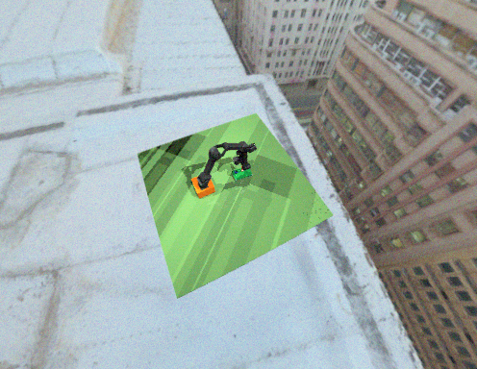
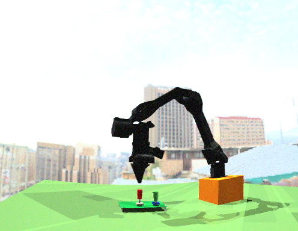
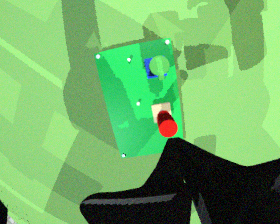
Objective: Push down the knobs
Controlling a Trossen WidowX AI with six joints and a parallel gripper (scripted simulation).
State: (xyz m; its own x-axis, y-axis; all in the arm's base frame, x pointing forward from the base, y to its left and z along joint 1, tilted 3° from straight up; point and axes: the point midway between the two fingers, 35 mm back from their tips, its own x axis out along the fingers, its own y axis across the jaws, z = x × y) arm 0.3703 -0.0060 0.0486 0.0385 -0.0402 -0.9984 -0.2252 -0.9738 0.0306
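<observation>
My gripper tip is 4 cm above the red knob. Round my gripper tip: green knob: 6 cm behind, 5 cm below, 1 cm to the left.
</observation>
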